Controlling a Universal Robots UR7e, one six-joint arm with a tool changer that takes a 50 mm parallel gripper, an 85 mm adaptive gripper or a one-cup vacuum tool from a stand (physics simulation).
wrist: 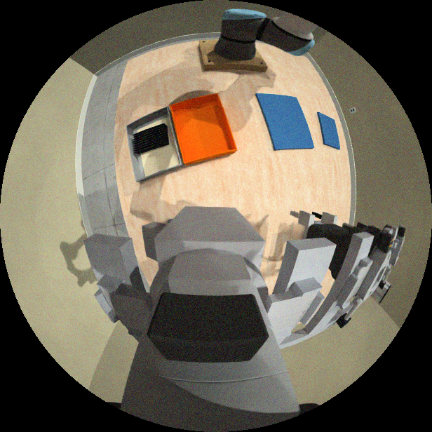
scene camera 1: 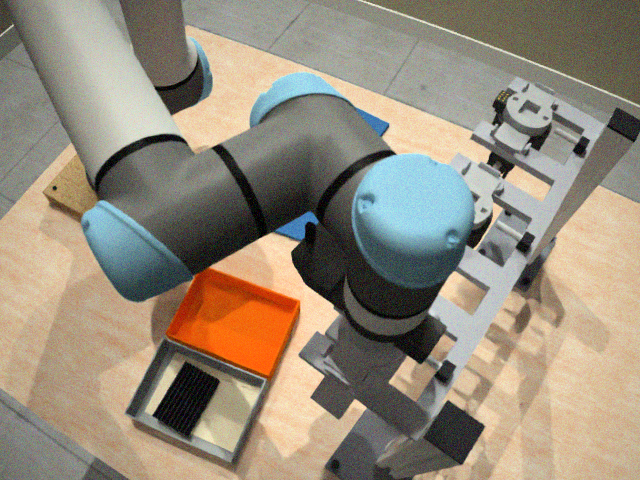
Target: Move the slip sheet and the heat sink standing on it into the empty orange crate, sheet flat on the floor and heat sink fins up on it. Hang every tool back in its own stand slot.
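Observation:
The black finned heat sink (scene camera 1: pixel 187 398) (wrist: pixel 151 138) stands fins up on the cream slip sheet (scene camera 1: pixel 227 410) (wrist: pixel 161 161), towards one side of it. Both are inside the grey crate (scene camera 1: pixel 178 443) (wrist: pixel 134 159). The empty orange crate (scene camera 1: pixel 232 330) (wrist: pixel 202 132) sits directly beside it. The arm's tool end is at the near end of the grey tool stand (scene camera 1: pixel 496 289) (wrist: pixel 310 255), away from both crates. A grey body fills the lower middle of the wrist view. No fingertips show, so the gripper's state cannot be told. The arm hides part of the near slot.
Two tools (scene camera 1: pixel 528 112) (scene camera 1: pixel 480 198) hang in the stand's farther slots. A large blue mat (scene camera 1: pixel 297 226) (wrist: pixel 285 122) and a small blue mat (scene camera 1: pixel 376 122) (wrist: pixel 328 131) lie beyond the orange crate. The arm's wooden base (scene camera 1: pixel 69 191) (wrist: pixel 232 64) is at the back.

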